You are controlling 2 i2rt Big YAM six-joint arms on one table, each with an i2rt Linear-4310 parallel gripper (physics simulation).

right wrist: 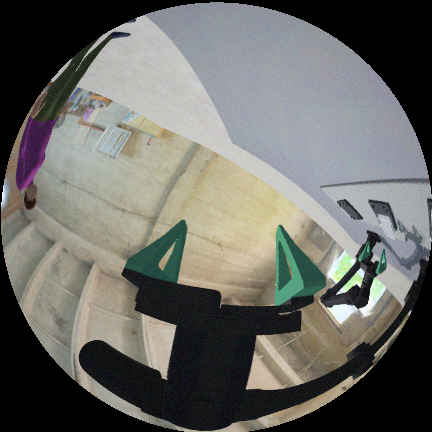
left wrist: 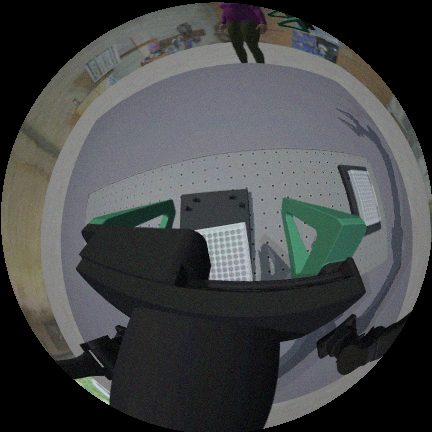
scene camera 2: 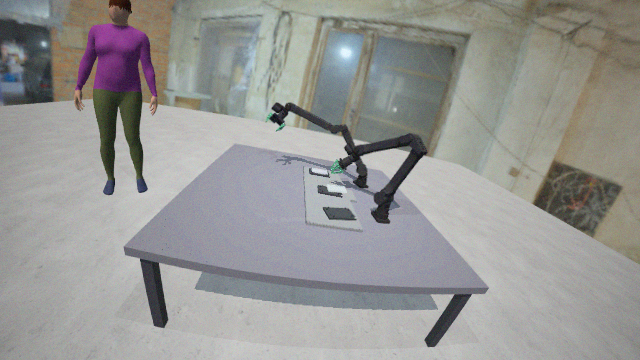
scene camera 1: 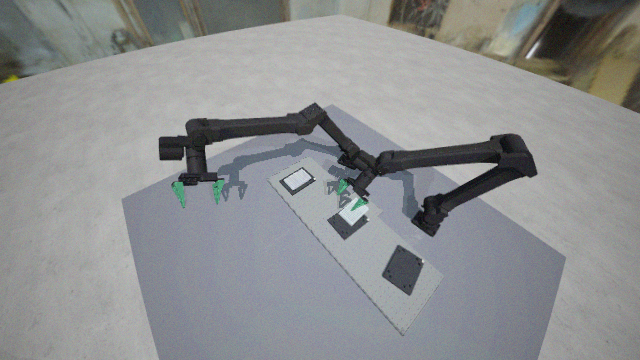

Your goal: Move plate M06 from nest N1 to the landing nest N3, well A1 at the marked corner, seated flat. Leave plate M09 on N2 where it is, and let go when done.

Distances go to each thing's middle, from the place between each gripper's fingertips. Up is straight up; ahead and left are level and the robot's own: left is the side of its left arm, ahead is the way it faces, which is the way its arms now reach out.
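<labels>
From my right hand, I find the nest (scene camera 1: 404,268) 500 mm behind and 550 mm to the left, and it is 310 mm below that hand.
The nest is 350 mm to the left of my left hand. It is also 40 mm behind my left hand and 120 mm below it.
</labels>
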